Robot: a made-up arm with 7 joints.
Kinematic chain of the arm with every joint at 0, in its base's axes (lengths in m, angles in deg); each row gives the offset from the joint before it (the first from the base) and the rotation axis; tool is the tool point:
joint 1: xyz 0 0 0 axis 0 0.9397 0.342
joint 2: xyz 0 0 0 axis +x
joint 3: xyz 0 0 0 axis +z
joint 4: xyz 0.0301 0 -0.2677 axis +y
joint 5: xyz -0.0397 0 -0.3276 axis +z
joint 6: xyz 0 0 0 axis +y
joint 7: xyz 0 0 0 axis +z
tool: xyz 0 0 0
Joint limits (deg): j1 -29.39..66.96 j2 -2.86..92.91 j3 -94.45..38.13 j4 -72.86..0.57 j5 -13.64..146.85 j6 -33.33..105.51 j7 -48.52..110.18
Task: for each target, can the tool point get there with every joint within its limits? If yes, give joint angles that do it. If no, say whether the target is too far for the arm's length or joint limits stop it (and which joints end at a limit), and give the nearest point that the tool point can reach.
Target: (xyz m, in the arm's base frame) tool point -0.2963 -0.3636 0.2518
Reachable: no: joint limits stop it (at a limit: joint 1, joint 2, joint 3, joint 4) | nearest point -0.2330 -0.4086 -0.2244 | short by 0.483 m
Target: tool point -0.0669 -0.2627 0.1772
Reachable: no: joint limits stop it (at a limit: joint 1, joint 2, joint 3, joint 4) | nearest point -0.2330 -0.4086 -0.2244 | short by 0.458 m
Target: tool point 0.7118 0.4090 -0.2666
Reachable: no: too far | nearest point 0.4453 0.2947 -0.2125 | short by 0.295 m
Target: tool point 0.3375 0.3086 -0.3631
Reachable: yes | joints -17.93 27.22 28.09 -39.54 102.42 37.03 44.59
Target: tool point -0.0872 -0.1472 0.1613
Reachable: no: joint limits stop it (at a limit: joint 1, joint 2, joint 3, joint 4) | nearest point -0.2330 -0.4086 -0.2244 | short by 0.488 m
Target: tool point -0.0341 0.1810 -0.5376
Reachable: yes | joints 8.49 45.16 -78.82 -50.58 64.71 -19.30 14.38
